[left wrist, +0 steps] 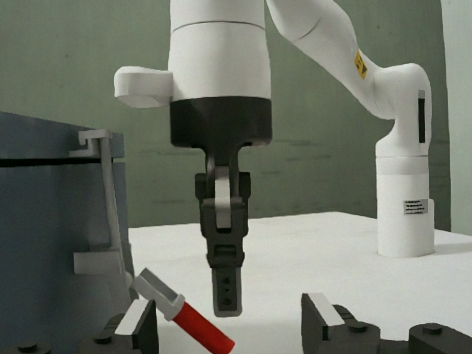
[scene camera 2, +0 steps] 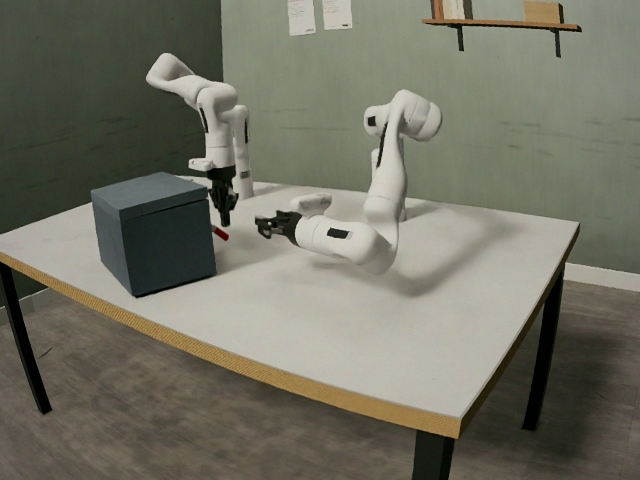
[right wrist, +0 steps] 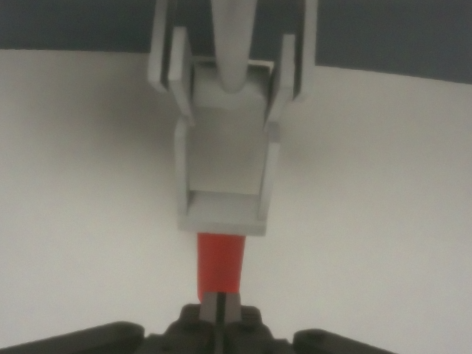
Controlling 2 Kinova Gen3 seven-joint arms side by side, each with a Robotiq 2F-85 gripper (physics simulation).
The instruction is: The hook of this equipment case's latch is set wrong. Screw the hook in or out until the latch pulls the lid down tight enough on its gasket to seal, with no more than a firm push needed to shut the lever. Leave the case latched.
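Frame: origin at the left arm's base, x right, y ahead, z up, level; millimetres.
Seen in the pictures: left gripper, fingertip midpoint: (left wrist: 229, 323) (scene camera 2: 266, 216); right gripper, fingertip midpoint: (left wrist: 228, 314) (scene camera 2: 225, 226) (right wrist: 221, 317); right arm's base, link origin: (left wrist: 403, 252) (scene camera 2: 239, 197).
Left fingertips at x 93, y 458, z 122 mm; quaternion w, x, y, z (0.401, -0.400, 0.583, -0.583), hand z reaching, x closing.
Offsets run from my left fingertips to a thing's middle. "*": to the spot under its first point. Level surfaces: height alone.
The blue-grey case (scene camera 2: 168, 248) (left wrist: 40, 215) stands at the table's left, with a dark gap under its lid (scene camera 2: 149, 193) (left wrist: 45, 137). In the left wrist view, the latch rod @(* dx +211, dy +9, dz +29 mm) (left wrist: 110, 200) runs up to a hook @(dx +219, dy +17, dz +79 mm) (left wrist: 95, 135) at the lid's catch. The lever's red handle @(* dx +182, dy -45, dz -72 mm) (scene camera 2: 220, 233) (left wrist: 202, 327) (right wrist: 220, 262) slopes out and down from the grey latch frame @(dx +203, dy -20, dz -56 mm) (left wrist: 157, 292) (right wrist: 222, 227). My right gripper (scene camera 2: 225, 222) (left wrist: 228, 314) (right wrist: 221, 317) points down, shut and empty, just beyond the handle. My left gripper (scene camera 2: 260, 226) is open and level, facing the latch side, apart from the handle.
Both grippers and forearms are close together beside the case. The left arm (scene camera 2: 356, 242) stretches low over the white table @(dz -123 mm) (scene camera 2: 330, 330). The right arm's base (scene camera 2: 242, 180) and left arm's base (scene camera 2: 403, 201) stand at the back. A shelf (scene camera 2: 501, 24) hangs on the wall.
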